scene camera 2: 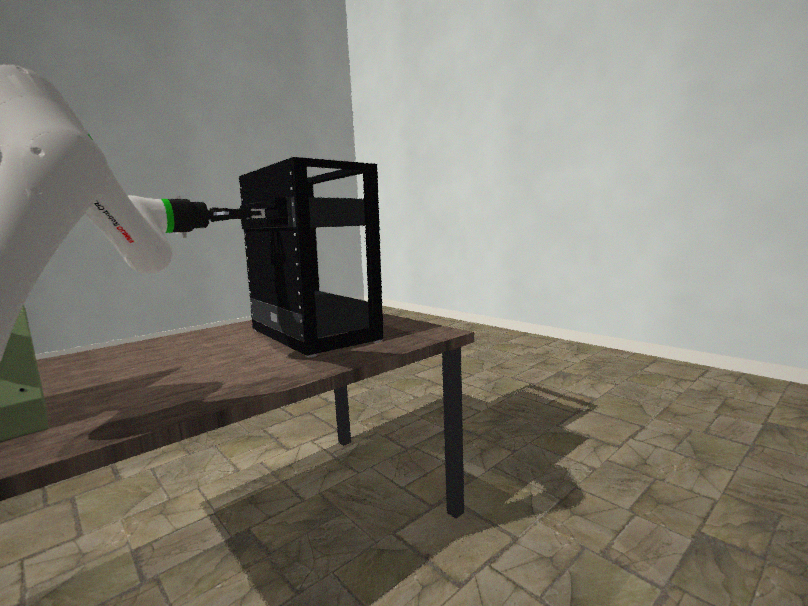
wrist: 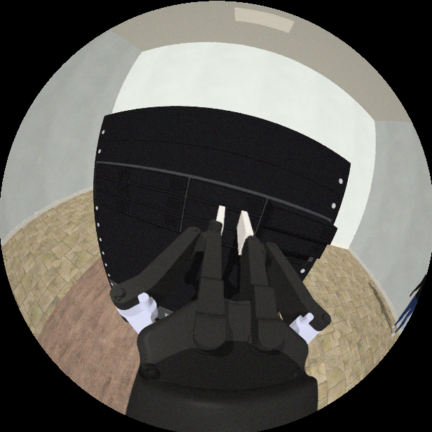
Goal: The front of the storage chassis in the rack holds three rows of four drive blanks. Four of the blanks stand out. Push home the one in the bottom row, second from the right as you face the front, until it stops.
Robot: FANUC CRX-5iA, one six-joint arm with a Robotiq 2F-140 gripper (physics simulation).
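The storage chassis (scene camera 2: 336, 212) sits in the upper part of the black rack. In the wrist view, its dark front shows rows of drive blanks, with blanks at the right end (wrist: 305, 230) standing out. The bottom-row blank second from the right (wrist: 231, 239) is partly hidden by the fingers, and how far it stands out cannot be told. My gripper (scene camera 2: 264, 213) (wrist: 230, 217) is at the chassis front, before the second column from the right. Its pale pads are a narrow gap apart, with the dark front visible between them and no held thing visible. Contact with the blank cannot be told.
The black rack (scene camera 2: 373, 260) (wrist: 175, 122) stands on the wooden table (scene camera 2: 228, 371) (wrist: 80, 340) near its end. Its uprights flank the chassis front. A green base (scene camera 2: 22, 391) is at the left. A light wall stands behind.
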